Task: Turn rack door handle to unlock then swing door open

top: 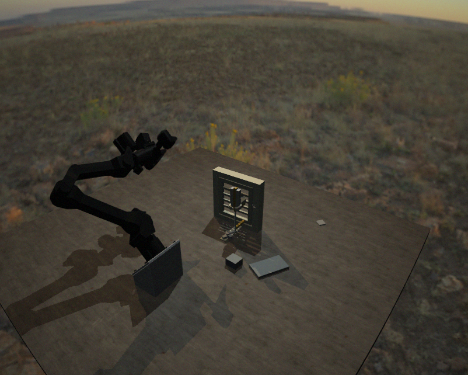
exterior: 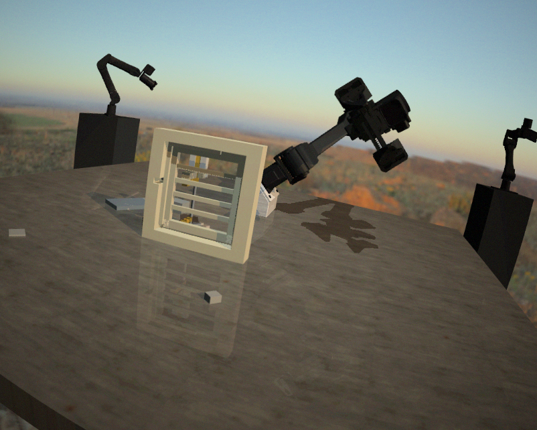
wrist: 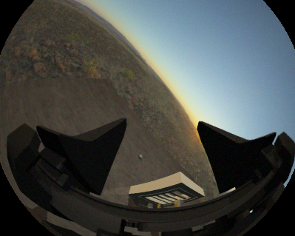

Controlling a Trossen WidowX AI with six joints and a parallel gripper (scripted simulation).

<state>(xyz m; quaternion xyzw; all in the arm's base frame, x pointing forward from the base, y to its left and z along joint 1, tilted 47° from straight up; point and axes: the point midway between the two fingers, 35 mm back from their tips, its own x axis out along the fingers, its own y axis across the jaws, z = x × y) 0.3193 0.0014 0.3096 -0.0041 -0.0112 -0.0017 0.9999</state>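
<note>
The handle is 32 cm to the right of my gripper tip, 15 cm below it and 5 cm behind it. Also, from my gripper tip: flat grey plate: 51 cm to the right, 27 cm below, 14 cm behind; small tile: 57 cm to the right, 27 cm below, 19 cm ahead; small pale cube: 27 cm below, 22 cm ahead, 19 cm to the right.
</note>
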